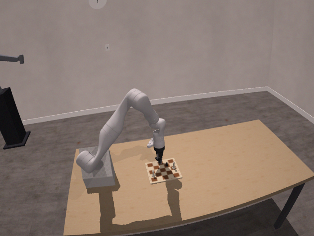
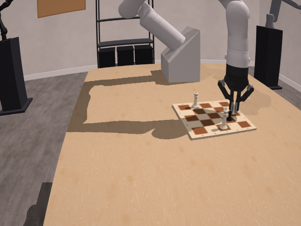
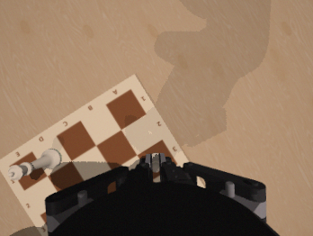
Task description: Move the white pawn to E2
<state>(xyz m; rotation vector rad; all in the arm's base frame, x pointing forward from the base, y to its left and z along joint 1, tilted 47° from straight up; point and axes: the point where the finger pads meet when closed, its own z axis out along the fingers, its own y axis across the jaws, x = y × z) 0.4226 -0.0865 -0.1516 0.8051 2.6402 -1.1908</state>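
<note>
My hand is 4 cm to the left of the black pawn, 4 cm short of it and 1 cm above it. Also, from my hand: white king 8 cm to the right, 8 cm ahead, 1 cm above; white pawn 1 cm below; chessboard 7 cm to the right, 3 cm below.
</note>
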